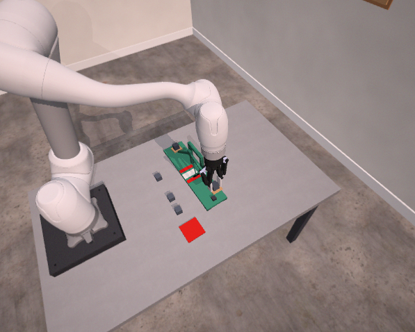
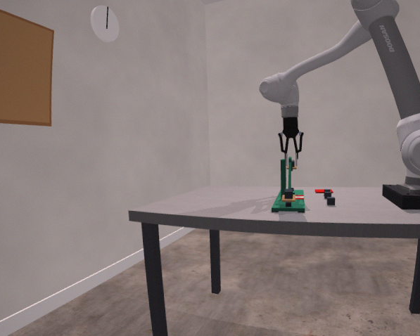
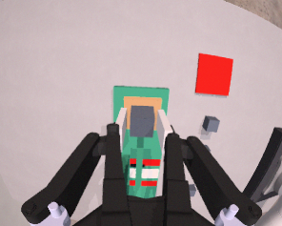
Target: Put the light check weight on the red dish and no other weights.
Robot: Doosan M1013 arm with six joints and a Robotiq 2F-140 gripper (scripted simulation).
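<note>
The red dish lies 170 mm behind my hand, 50 mm to the right of it and 170 mm below it. Round my hand: green rocker balance: 200 mm to the left, 80 mm below.
</note>
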